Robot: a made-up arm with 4 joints. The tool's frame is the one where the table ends. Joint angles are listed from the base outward.
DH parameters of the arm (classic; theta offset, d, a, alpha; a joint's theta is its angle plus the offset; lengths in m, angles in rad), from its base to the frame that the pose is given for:
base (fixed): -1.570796 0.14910 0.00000 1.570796
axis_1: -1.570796 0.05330 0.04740 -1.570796
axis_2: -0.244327 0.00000 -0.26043 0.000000
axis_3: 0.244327 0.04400 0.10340 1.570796
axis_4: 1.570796 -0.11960 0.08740 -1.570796
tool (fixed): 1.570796 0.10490 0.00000 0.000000
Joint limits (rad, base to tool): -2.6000..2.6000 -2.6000..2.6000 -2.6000..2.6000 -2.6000..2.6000
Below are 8 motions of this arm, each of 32 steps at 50 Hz.
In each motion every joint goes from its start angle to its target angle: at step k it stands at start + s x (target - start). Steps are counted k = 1, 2, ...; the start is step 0. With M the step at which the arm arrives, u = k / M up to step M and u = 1 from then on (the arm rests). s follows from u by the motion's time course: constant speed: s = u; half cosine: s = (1 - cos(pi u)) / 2; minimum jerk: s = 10 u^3 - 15 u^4 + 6 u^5.
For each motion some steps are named. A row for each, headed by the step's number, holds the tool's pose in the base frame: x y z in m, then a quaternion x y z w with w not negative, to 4 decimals.
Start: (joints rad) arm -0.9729 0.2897 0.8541 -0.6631
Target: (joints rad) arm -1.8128 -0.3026 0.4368 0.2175
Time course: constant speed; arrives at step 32
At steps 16, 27, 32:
16: 0.1195 -0.2827 0.0451 0.6862 -0.2619 -0.1734 0.6561
27: 0.1732 -0.2139 0.0018 0.7103 -0.0926 -0.1122 0.6887
32: 0.1983 -0.1771 -0.0045 0.7141 -0.0354 -0.0570 0.6968

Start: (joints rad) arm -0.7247 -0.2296 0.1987 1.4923
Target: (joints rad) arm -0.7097 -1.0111 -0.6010 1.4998
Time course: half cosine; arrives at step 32
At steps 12, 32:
12: 0.2172 -0.0140 0.2469 -0.3650 0.1147 0.2295 0.8949
32: 0.1806 0.0972 0.1195 -0.2665 0.3242 0.6446 0.6390

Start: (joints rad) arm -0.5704 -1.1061 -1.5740 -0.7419
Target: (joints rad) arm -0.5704 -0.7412 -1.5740 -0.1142
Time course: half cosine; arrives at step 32
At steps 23, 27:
23: 0.0717 -0.1366 0.0788 0.1443 0.9152 0.1578 0.3416
27: 0.0747 -0.1309 0.0823 0.1383 0.9000 0.1914 0.3664

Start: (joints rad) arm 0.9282 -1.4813 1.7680 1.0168
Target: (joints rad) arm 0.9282 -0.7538 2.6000 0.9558
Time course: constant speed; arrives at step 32
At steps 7, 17, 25, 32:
7: 0.2882 0.0350 0.1784 -0.7823 -0.3086 -0.0116 0.5409
17: 0.2282 0.1026 0.2321 -0.6933 -0.5289 -0.0149 0.4892
25: 0.1651 0.1387 0.2616 -0.5932 -0.6833 -0.0140 0.4254
32: 0.1056 0.1557 0.2766 -0.4880 -0.7974 -0.0110 0.3549

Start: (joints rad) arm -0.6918 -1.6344 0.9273 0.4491
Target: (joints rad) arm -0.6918 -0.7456 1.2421 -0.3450
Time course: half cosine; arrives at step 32
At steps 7, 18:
7: 0.3160 0.0234 -0.0186 0.1590 0.2434 0.1411 0.9463
18: 0.3203 -0.1102 0.0720 0.3510 -0.0057 -0.0020 0.9364

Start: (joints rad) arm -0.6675 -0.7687 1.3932 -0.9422
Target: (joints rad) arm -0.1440 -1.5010 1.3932 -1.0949
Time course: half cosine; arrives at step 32
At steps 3, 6, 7, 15, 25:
3: 0.3325 -0.1811 0.0889 0.6850 -0.2966 0.0432 0.6641
6: 0.3378 -0.1718 0.0795 0.6819 -0.2739 0.0458 0.6767
7: 0.3400 -0.1677 0.0749 0.6803 -0.2633 0.0467 0.6824
15: 0.3502 -0.1334 0.0101 0.6532 -0.1405 0.0419 0.7429
25: 0.3224 -0.1327 -0.0874 0.5975 0.0112 -0.0052 0.8017

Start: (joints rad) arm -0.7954 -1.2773 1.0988 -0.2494
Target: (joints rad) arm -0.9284 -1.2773 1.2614 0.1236
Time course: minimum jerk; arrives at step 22
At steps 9, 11, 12, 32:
9: 0.3242 -0.0517 0.0023 0.4630 0.0582 0.0217 0.8842
11: 0.3254 -0.0515 0.0117 0.4456 0.0448 0.0189 0.8939
12: 0.3259 -0.0514 0.0165 0.4366 0.0381 0.0170 0.8987
32: 0.3266 -0.0505 0.0398 0.3916 0.0069 0.0040 0.9201

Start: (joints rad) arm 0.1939 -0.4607 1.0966 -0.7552
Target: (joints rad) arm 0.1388 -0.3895 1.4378 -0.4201
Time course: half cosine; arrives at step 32
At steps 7, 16, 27, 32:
7: 0.2583 -0.1450 0.3439 0.2466 -0.3011 0.1463 0.9095
16: 0.2361 -0.1389 0.3783 0.1908 -0.3800 0.1505 0.8925
27: 0.2030 -0.1321 0.4106 0.1293 -0.4693 0.1405 0.8621
32: 0.1981 -0.1312 0.4143 0.1214 -0.4811 0.1380 0.8572

